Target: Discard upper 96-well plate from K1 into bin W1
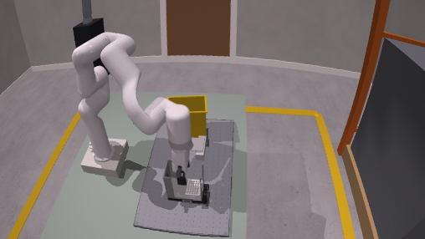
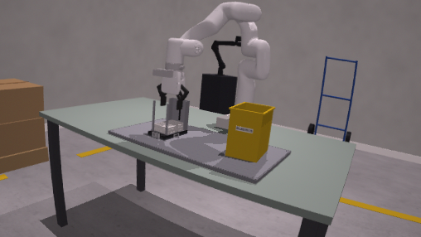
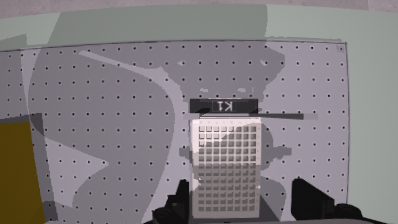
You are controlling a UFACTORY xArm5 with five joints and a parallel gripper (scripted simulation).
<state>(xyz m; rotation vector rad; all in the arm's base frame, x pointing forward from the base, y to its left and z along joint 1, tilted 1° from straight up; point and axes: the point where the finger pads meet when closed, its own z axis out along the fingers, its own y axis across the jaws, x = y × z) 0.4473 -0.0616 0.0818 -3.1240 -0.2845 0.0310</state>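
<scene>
My gripper is now 7 cm past the grey back panel, 4 cm above it and 1 cm to the left of it. Also, from my hand: yellow plastics bin (35 cm to the left, 10 cm behind, 4 cm below); thin upright post (7 cm ahead, 4 cm below, 3 cm to the right).
</scene>
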